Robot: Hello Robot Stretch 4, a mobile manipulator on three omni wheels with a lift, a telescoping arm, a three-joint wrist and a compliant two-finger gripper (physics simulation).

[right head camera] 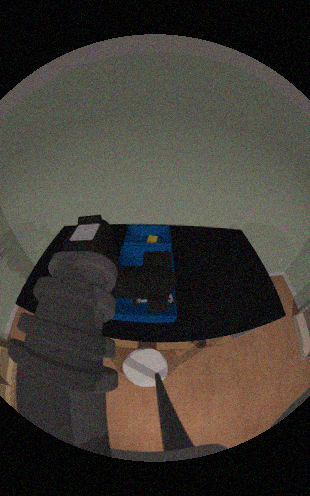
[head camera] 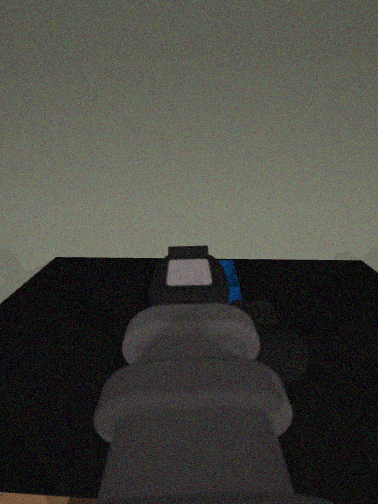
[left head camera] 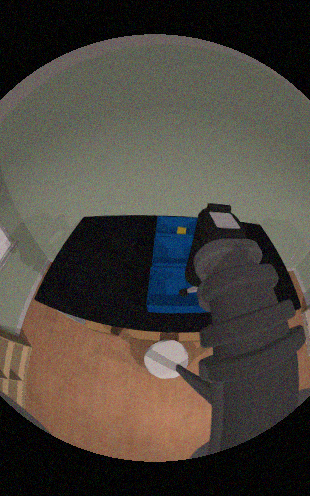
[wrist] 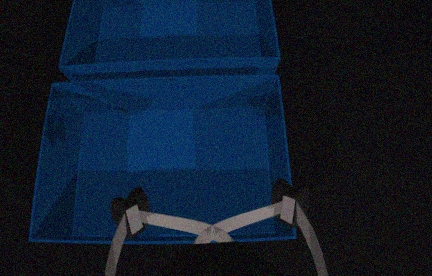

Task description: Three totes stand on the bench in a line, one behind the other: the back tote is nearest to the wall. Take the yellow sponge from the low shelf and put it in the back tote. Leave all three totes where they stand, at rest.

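The yellow sponge lies inside the back tote, near that tote's front wall. The middle tote and the front tote stand in line before it, all blue. My gripper is open, with nothing between its fingers, over the front part of the front tote and well away from the sponge. The arm hides part of the totes in the head camera and left head camera views. The sponge does not show in the wrist view.
The totes stand on the black bench top, with the wall behind. A white round object is in front of the bench, low over the wooden floor. A slatted wooden object stands at the left.
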